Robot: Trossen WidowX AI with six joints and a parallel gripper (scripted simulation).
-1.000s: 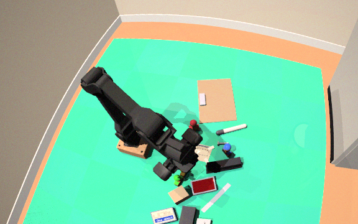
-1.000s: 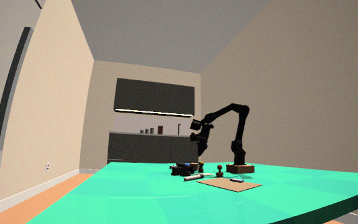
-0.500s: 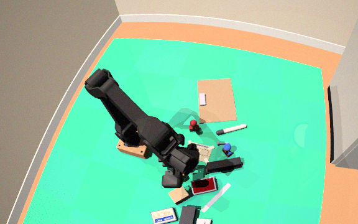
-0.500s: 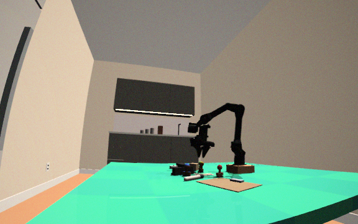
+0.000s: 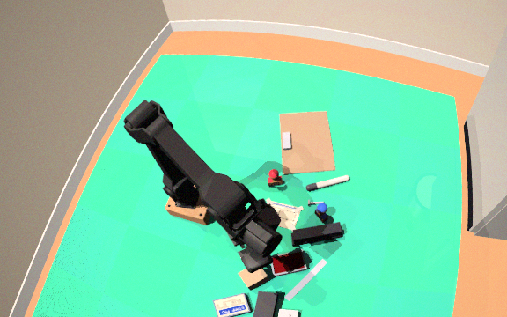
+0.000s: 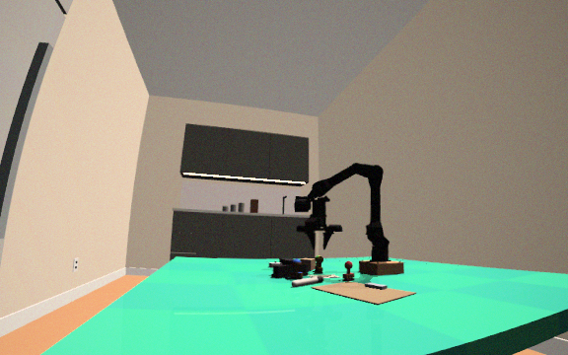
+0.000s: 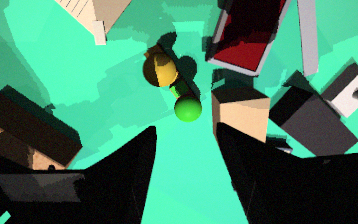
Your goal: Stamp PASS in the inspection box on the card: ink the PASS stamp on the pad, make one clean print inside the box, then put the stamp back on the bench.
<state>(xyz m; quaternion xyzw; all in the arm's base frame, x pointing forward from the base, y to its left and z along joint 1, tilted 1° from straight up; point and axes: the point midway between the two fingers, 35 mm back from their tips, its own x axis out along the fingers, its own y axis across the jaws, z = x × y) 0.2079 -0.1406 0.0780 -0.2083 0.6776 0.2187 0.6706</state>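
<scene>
Right now my gripper tip is 70 mm above the green-knobbed stamp. The rest, counted from my gripper tip: yellow-knobbed stamp 70 mm below, 40 mm to the left, 20 mm ahead; red ink pad 100 mm ahead, 90 mm below, 20 mm to the right; cream card 130 mm to the left, 90 mm below, 60 mm ahead.
</scene>
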